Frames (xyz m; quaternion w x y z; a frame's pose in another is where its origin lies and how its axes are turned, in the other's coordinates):
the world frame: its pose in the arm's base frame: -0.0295 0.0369 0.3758 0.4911 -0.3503 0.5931 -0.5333
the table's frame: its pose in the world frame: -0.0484 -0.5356 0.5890 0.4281 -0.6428 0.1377 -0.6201
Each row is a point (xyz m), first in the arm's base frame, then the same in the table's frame.
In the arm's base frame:
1: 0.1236 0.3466 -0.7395
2: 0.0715 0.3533 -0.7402
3: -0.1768 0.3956 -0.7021
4: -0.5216 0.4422 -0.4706
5: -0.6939 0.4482 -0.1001
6: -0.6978 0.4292 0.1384
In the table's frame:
1: -1.6128 -0.6051 0.5182
2: -1.6438 -0.5627 0.5171
3: -1.7684 -0.3436 0.4804
4: -1.8128 0.0477 0.3403
5: -1.6514 0.3672 0.1433
6: -1.4801 0.4873 0.0269

